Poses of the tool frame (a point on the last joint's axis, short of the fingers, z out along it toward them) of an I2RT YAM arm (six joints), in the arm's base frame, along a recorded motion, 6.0 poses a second.
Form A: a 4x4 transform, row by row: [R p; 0 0 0 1], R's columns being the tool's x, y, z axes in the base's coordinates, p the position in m. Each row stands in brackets.
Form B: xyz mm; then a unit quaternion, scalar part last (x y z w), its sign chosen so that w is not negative. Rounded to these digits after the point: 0 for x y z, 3 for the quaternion.
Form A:
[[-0.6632, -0.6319, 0.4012, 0.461], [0.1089, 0.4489, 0.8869, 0.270], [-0.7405, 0.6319, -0.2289, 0.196], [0, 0, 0, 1]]
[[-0.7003, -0.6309, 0.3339, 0.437], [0.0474, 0.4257, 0.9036, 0.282], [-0.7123, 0.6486, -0.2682, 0.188], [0, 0, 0, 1]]
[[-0.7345, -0.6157, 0.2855, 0.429], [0.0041, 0.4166, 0.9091, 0.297], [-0.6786, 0.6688, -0.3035, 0.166], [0, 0, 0, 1]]
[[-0.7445, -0.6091, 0.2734, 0.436], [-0.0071, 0.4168, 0.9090, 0.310], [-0.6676, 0.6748, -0.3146, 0.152], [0, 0, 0, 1]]
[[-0.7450, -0.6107, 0.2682, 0.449], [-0.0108, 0.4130, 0.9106, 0.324], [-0.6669, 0.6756, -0.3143, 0.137], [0, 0, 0, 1]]
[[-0.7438, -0.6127, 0.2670, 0.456], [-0.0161, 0.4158, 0.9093, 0.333], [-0.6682, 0.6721, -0.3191, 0.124], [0, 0, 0, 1]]
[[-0.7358, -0.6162, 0.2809, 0.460], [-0.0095, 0.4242, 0.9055, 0.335], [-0.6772, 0.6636, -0.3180, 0.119], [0, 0, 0, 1]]
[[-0.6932, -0.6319, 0.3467, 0.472], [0.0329, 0.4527, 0.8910, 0.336], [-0.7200, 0.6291, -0.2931, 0.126], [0, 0, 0, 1]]
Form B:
461, 270, 196, -0.171, 0.765, 0.496, 0.373
437, 282, 188, -0.189, 0.774, 0.502, 0.338
429, 297, 166, -0.195, 0.783, 0.504, 0.308
436, 310, 152, -0.196, 0.787, 0.503, 0.299
449, 324, 137, -0.198, 0.786, 0.504, 0.297
456, 333, 124, -0.200, 0.787, 0.502, 0.297
460, 335, 119, -0.199, 0.787, 0.498, 0.304
472, 336, 126, -0.192, 0.781, 0.487, 0.341

